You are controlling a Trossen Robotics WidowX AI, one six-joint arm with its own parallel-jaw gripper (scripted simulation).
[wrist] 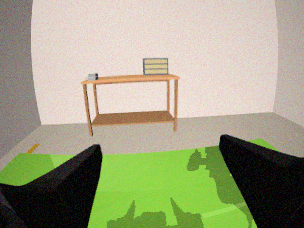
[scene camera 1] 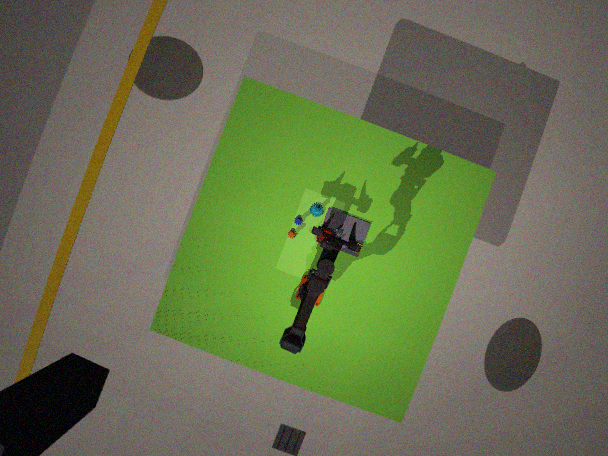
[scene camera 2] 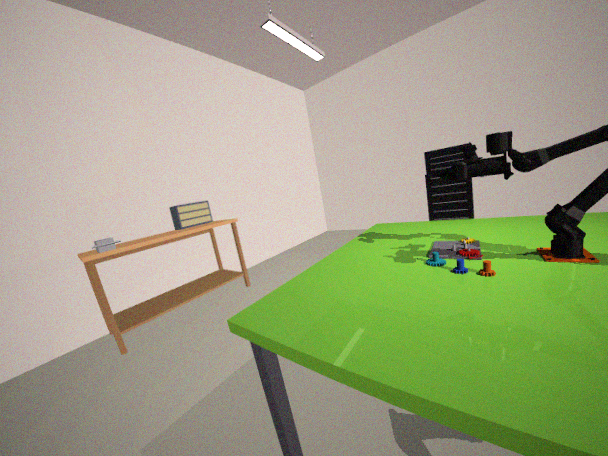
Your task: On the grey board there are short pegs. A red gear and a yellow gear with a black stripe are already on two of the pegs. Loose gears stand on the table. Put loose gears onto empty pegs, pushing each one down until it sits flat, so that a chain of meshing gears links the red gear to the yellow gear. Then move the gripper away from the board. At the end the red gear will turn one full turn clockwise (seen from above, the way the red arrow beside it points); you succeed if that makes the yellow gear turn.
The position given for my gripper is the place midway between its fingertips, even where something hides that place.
My gripper (scene camera 2: 435, 173) is open and holds nothing.
My gripper is seen too in the wrist view (wrist: 162, 147) and in scene camera 1 (scene camera 1: 344, 217).
